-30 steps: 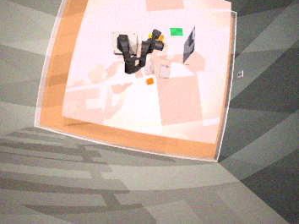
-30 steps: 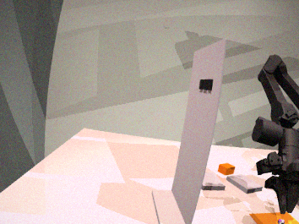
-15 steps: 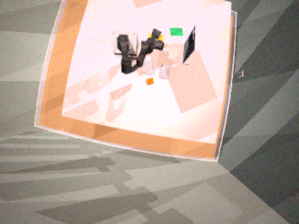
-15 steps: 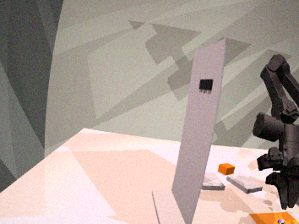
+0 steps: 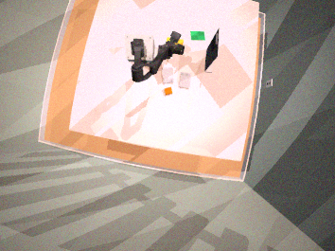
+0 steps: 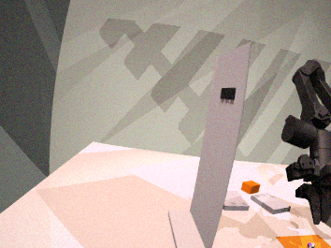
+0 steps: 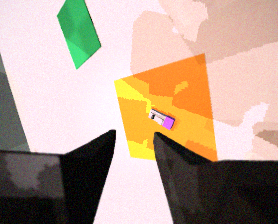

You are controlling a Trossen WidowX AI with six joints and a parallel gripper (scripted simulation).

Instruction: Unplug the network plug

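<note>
My gripper tip is 60 mm above the network plug. The rest, counted from my gripper tip: green patch (160 mm ahead, 120 mm to the left, 60 mm below); upright panel (240 mm ahead, 60 mm to the right, 100 mm above); orange marked square (10 mm to the left, 60 mm below).
</note>
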